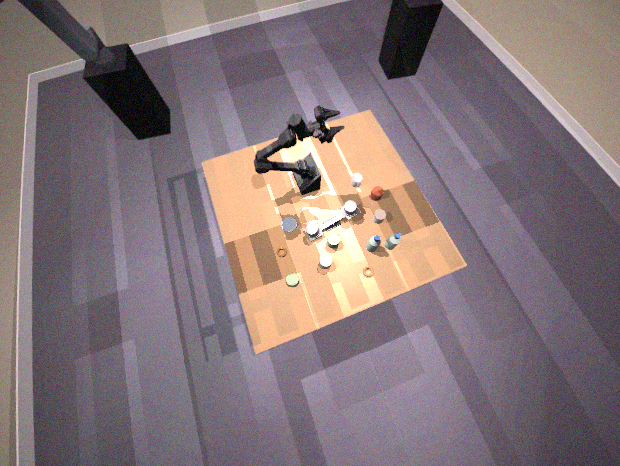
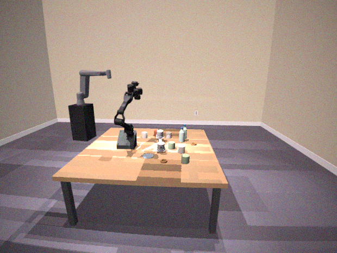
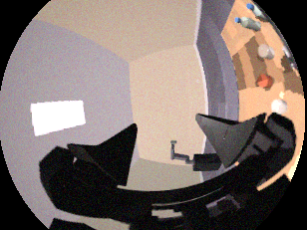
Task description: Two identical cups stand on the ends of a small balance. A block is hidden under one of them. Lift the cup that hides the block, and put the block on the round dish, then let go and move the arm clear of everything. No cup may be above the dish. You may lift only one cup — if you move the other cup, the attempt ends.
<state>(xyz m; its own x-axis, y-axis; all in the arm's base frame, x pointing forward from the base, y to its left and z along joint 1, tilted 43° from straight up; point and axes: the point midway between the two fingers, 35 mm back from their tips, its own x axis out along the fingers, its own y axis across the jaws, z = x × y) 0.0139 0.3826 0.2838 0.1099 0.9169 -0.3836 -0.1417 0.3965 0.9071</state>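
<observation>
The block is 270 mm ahead of my gripper tip, 200 mm to the right of it and 560 mm below it. From my gripper tip the other things lie so: small balance (230 mm ahead, 70 mm to the right, 560 mm below); round pale dish (170 mm ahead, 330 mm to the right, 600 mm below); orange cup (120 mm ahead, 260 mm to the left, 570 mm below).
</observation>
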